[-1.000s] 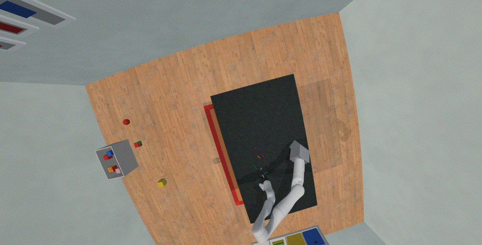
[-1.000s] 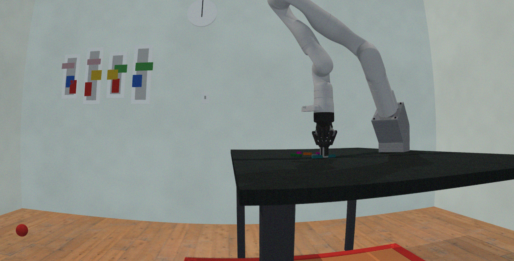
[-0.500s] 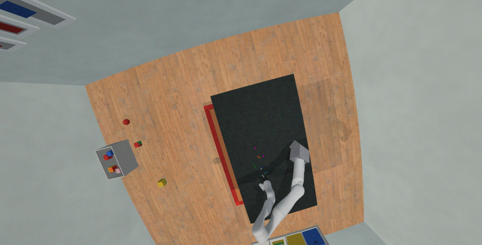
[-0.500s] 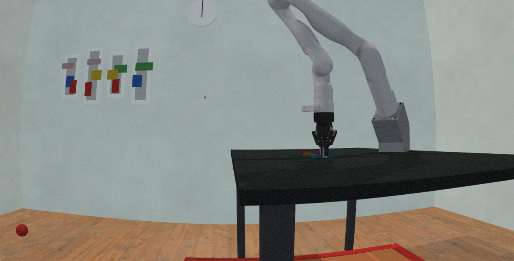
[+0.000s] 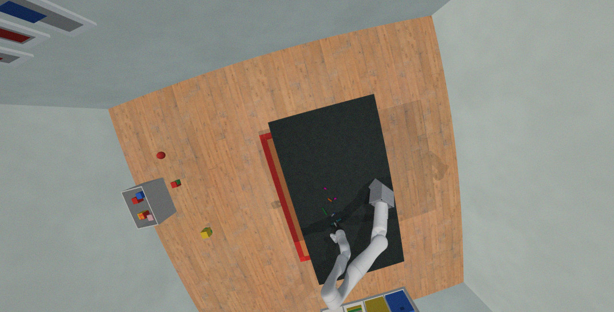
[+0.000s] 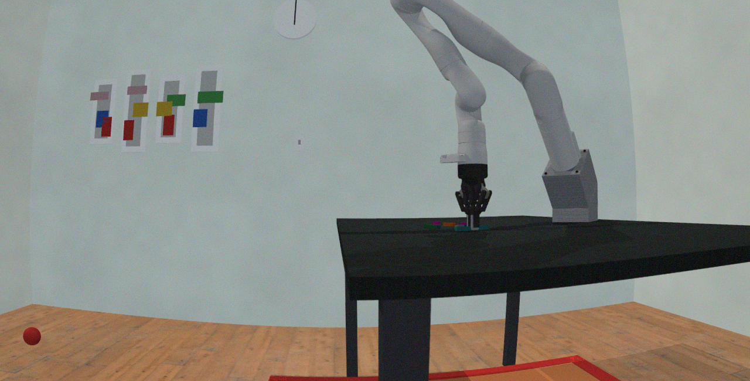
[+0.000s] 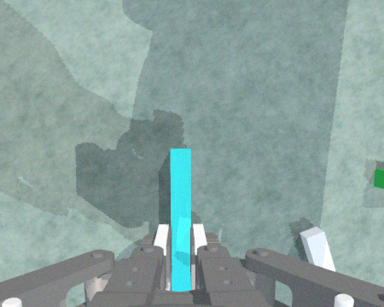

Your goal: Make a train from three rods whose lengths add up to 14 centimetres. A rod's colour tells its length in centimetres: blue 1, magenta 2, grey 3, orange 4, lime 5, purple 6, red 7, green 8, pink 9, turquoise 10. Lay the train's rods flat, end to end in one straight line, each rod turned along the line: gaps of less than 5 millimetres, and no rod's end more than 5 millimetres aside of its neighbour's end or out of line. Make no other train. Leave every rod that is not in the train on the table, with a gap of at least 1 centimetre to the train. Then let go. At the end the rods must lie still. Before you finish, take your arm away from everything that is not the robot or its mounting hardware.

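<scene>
Now: the grey rod 2 cm ahead of my hand, 7 cm to the right of it and 1 cm below it. The rest, counted from my hand: green rod (8 cm ahead, 13 cm to the right, 1 cm below); then turquoise rod (1 cm below); then small blue rod (9 cm to the right, 1 cm below).
</scene>
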